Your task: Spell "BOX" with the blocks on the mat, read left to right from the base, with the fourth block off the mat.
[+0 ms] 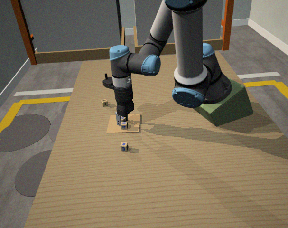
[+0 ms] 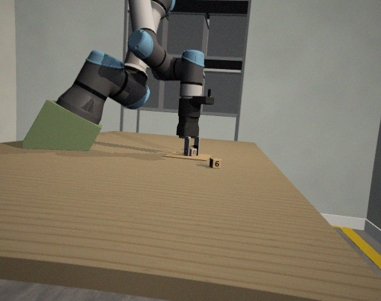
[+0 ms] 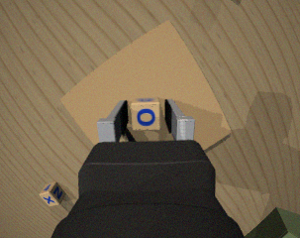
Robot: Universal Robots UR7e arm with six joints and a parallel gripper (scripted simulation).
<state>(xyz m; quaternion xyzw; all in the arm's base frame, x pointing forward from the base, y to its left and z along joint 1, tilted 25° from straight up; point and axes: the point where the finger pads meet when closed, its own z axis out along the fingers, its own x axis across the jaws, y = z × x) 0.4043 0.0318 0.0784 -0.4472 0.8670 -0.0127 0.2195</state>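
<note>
Now: the O block 1 cm below my hand. Round my hand: B block: 1 cm behind, 4 cm to the left, 1 cm below; then X block: 2 cm behind, 18 cm to the left, 1 cm below; then mat: 1 cm behind, 2 cm below.
</note>
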